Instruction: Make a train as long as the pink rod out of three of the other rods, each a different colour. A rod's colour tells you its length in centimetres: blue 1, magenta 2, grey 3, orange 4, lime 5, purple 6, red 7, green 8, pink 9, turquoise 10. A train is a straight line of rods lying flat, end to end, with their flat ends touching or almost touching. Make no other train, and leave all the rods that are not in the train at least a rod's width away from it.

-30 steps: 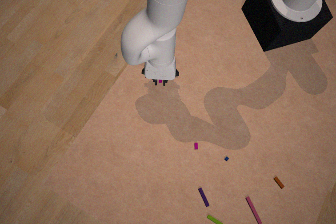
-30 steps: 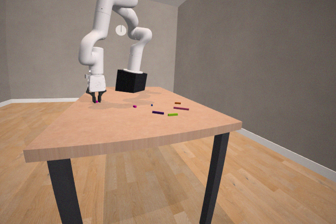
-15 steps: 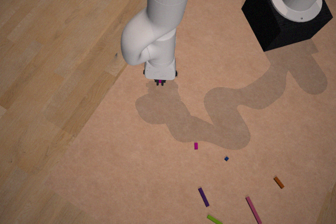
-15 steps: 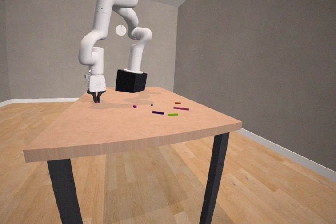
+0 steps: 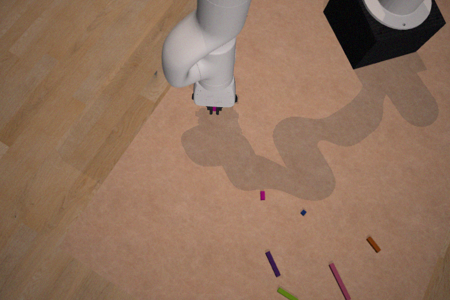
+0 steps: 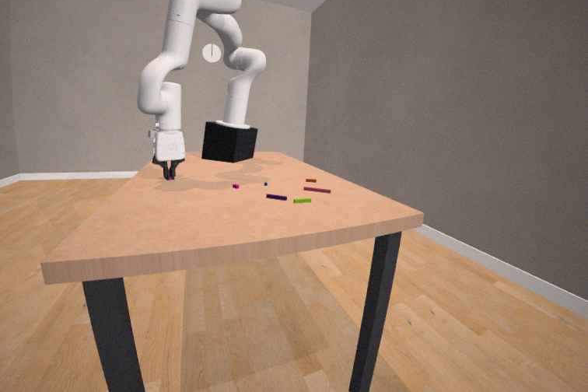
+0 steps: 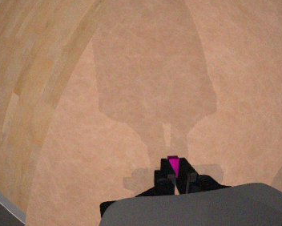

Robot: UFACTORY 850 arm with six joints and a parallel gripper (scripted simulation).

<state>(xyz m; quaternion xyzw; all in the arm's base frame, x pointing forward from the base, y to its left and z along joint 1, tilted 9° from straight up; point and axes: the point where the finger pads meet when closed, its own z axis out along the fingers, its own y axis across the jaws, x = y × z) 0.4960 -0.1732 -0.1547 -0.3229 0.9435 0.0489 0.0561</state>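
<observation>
Now: hand 6 cm short of the blue rod, 34 cm to the right of it and 2 cm above it. Round my hand: lime rod (24 cm ahead, 43 cm to the left, 2 cm below); purple rod (21 cm ahead, 36 cm to the left, 2 cm below); orange rod (2 cm ahead, 52 cm to the left, 2 cm below).
</observation>
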